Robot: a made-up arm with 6 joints. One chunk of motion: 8 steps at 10 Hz.
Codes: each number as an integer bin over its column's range. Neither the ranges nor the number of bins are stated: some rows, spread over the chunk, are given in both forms.
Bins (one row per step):
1: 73 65 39 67 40 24
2: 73 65 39 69 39 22
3: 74 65 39 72 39 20
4: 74 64 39 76 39 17
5: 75 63 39 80 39 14
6: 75 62 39 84 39 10
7: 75 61 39 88 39 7
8: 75 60 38 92 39 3
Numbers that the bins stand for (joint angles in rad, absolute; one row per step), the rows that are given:
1: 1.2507 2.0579 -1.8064 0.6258 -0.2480 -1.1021
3: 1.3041 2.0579 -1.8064 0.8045 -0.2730 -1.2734
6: 1.3576 1.9615 -1.8064 1.2336 -0.2730 -1.7017
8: 1.3576 1.8973 -1.8370 1.5197 -0.2730 -2.0015
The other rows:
2: 1.2507 2.0579 -1.8064 0.6973 -0.2730 -1.1878
4: 1.3041 2.0258 -1.8064 0.9476 -0.2730 -1.4019
5: 1.3576 1.9936 -1.8064 1.0906 -0.2730 -1.5304
7: 1.3576 1.9294 -1.8064 1.3767 -0.2730 -1.8302

